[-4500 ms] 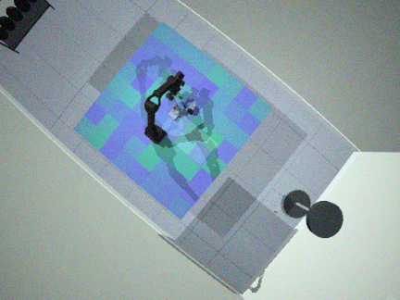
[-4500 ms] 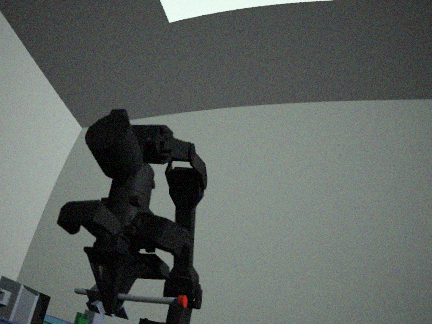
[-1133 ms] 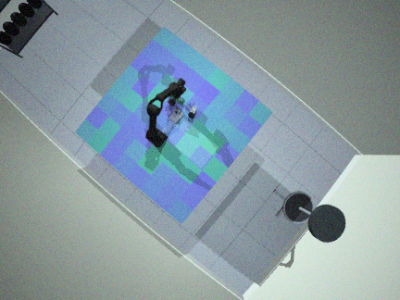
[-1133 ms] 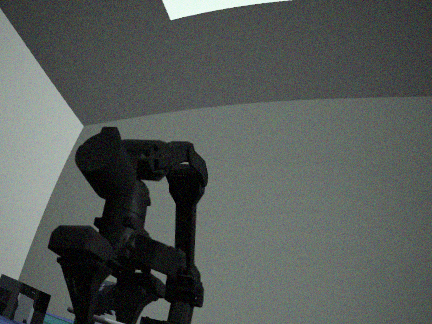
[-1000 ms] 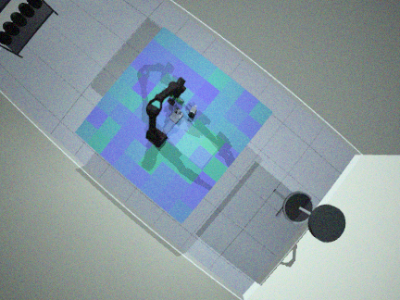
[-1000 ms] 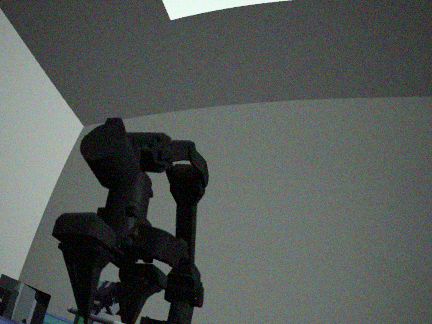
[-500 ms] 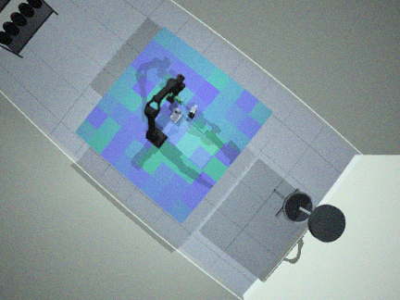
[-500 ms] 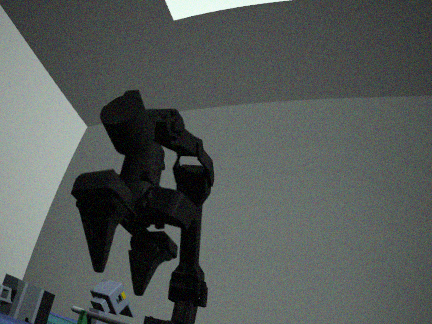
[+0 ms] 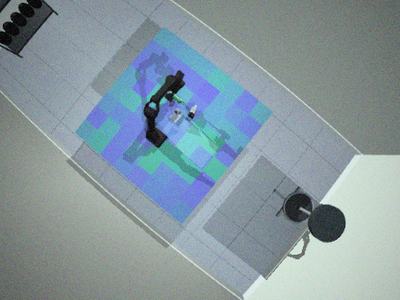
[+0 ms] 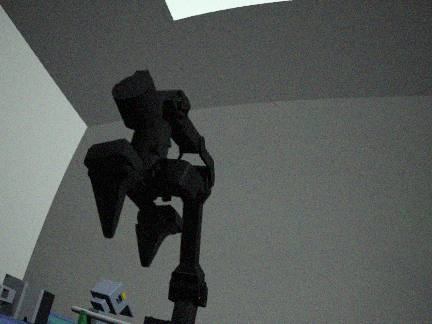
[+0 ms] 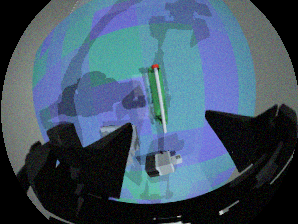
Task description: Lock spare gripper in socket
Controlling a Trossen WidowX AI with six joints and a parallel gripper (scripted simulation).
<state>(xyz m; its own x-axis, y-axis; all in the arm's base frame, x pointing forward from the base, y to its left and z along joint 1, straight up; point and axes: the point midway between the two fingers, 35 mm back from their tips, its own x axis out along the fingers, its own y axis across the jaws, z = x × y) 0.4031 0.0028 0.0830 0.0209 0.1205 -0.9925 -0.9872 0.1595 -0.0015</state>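
Now: the spare gripper 180 mm to the right of my gripper tip, 110 mm below it and 40 mm behind it. The rest, counted from my gripper tip: green upright piece: 110 mm below, 20 mm to the left; then mount: 130 mm behind, 80 mm below, 60 mm to the right.
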